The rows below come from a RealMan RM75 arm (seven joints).
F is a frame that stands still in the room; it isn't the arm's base.
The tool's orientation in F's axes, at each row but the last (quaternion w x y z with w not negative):
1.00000, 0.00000, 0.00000, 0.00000
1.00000, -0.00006, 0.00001, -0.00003
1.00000, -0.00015, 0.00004, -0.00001
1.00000, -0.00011, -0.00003, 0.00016
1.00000, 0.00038, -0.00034, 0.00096
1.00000, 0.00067, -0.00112, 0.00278
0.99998, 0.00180, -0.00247, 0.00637
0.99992, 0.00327, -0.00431, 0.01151
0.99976, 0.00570, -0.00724, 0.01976
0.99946, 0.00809, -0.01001, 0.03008
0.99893, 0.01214, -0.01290, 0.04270
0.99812, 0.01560, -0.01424, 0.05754
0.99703, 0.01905, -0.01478, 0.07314
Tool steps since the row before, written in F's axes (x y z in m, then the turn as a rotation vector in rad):
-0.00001, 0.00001, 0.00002, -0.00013, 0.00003, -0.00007
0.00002, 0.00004, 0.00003, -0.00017, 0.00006, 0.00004
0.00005, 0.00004, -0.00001, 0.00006, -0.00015, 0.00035
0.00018, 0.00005, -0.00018, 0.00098, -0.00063, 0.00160
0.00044, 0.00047, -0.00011, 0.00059, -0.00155, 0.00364
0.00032, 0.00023, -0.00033, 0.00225, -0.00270, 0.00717
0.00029, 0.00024, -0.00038, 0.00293, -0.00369, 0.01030
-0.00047, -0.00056, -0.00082, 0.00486, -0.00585, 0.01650
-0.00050, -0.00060, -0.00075, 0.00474, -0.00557, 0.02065
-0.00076, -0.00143, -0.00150, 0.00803, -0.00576, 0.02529
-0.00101, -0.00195, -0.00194, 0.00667, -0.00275, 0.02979
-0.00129, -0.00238, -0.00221, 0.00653, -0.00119, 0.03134
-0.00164, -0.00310, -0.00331, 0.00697, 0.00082, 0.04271
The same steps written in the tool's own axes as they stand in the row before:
-0.00001, 0.00001, 0.00002, -0.00013, 0.00003, -0.00007
0.00002, 0.00004, 0.00003, -0.00017, 0.00006, 0.00004
0.00005, 0.00004, -0.00001, 0.00006, -0.00015, 0.00035
0.00018, 0.00005, -0.00018, 0.00098, -0.00063, 0.00160
0.00044, 0.00047, -0.00011, 0.00059, -0.00155, 0.00364
0.00032, 0.00023, -0.00033, 0.00225, -0.00270, 0.00717
0.00029, 0.00023, -0.00038, 0.00293, -0.00369, 0.01030
-0.00049, -0.00055, -0.00081, 0.00487, -0.00585, 0.01650
-0.00053, -0.00059, -0.00074, 0.00482, -0.00552, 0.02064
-0.00087, -0.00140, -0.00146, 0.00819, -0.00584, 0.02522
-0.00122, -0.00190, -0.00186, 0.00721, -0.00262, 0.02968
-0.00162, -0.00228, -0.00210, 0.00730, -0.00101, 0.03118
-0.00218, -0.00294, -0.00314, 0.00839, 0.00132, 0.04244

